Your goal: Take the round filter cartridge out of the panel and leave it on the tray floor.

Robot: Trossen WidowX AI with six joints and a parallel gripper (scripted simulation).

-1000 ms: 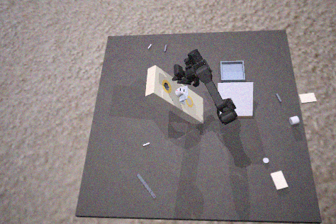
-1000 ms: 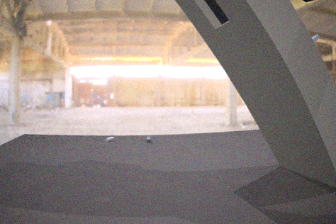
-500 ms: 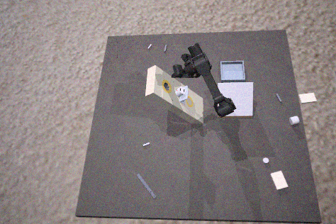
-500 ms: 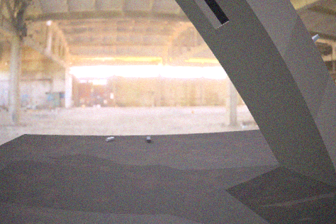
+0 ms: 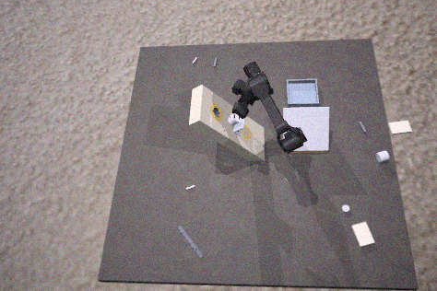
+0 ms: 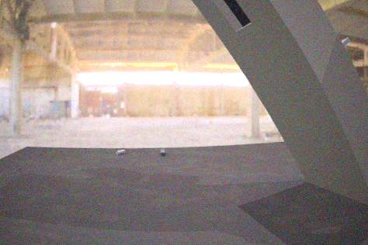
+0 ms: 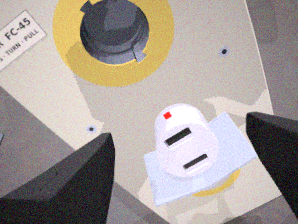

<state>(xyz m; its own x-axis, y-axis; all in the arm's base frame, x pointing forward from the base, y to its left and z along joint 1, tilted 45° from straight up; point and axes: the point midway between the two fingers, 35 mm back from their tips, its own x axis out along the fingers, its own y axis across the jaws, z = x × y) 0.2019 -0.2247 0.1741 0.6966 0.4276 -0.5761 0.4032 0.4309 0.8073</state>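
The round filter cartridge lies 80 mm below my gripper tip, 10 mm to the left of it and 10 mm ahead of it. From my gripper tip the other things lie so: glass-walled tray (350 mm behind, 300 mm below, 230 mm to the right).
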